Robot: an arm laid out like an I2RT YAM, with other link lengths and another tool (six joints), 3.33 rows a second.
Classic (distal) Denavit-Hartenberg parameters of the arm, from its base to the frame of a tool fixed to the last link. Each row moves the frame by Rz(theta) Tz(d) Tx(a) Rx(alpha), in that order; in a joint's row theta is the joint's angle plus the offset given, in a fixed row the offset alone. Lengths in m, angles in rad.
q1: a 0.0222  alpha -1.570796  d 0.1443  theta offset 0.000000
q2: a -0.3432  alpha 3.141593  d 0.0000  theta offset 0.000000
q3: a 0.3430  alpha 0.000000  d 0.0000  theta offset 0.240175
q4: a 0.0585  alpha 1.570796  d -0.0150  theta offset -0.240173
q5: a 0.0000  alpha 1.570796  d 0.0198  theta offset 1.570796
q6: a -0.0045  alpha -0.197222  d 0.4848  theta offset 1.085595
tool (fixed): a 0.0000  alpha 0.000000  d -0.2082  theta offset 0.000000
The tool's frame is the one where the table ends.
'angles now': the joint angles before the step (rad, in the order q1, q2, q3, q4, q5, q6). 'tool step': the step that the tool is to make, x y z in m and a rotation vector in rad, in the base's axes. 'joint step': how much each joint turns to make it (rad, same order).
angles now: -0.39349, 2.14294, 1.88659, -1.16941, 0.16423, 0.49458
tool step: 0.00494, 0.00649, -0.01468, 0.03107, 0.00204, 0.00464
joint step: 0.00038, 0.02250, -0.00001, 0.00877, -0.02824, -0.00038
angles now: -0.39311, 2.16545, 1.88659, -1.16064, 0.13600, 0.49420
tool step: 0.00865, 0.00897, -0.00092, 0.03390, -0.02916, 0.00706
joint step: -0.00038, -0.00228, 0.00153, 0.01031, -0.04311, -0.00152
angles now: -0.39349, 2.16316, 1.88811, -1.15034, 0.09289, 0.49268
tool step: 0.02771, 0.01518, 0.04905, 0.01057, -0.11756, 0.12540
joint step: 0.00381, -0.07476, 0.02139, 0.01448, -0.07782, -0.10834
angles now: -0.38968, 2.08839, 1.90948, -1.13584, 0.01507, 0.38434
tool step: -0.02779, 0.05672, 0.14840, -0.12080, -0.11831, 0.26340
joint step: 0.07286, -0.27159, 0.01109, -0.12590, 0.00572, -0.20371
